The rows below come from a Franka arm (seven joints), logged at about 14 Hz.
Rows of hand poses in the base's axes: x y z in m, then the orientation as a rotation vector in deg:
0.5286, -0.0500, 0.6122, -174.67, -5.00, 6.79
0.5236, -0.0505, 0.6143, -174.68, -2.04, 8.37
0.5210, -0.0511, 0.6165, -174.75, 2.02, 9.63
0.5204, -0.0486, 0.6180, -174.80, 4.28, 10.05
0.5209, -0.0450, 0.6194, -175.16, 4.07, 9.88
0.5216, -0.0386, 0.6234, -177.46, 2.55, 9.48
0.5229, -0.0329, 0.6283, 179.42, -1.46, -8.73
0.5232, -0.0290, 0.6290, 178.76, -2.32, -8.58
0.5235, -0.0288, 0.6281, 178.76, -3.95, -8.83
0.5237, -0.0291, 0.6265, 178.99, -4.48, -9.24
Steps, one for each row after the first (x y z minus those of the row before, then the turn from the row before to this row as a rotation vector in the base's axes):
-0.0050, -0.0005, 0.0021, -0.12, 1.12, -1.89
-0.0026, -0.0006, 0.0022, -0.27, 0.94, -2.61
-0.0006, 0.0025, 0.0015, -0.19, 0.34, -1.46
0.0005, 0.0036, 0.0014, -0.34, -0.12, 0.16
0.0007, 0.0064, 0.0040, -2.19, -0.33, 1.12
0.0013, 0.0057, 0.0049, -2.60, -0.52, 0.84
0.0003, 0.0039, 0.0007, -0.68, -0.07, -0.52
0.0003, 0.0002, -0.0009, -0.01, 0.15, -1.05
0.0002, -0.0003, -0.0016, 0.25, 0.25, -0.35

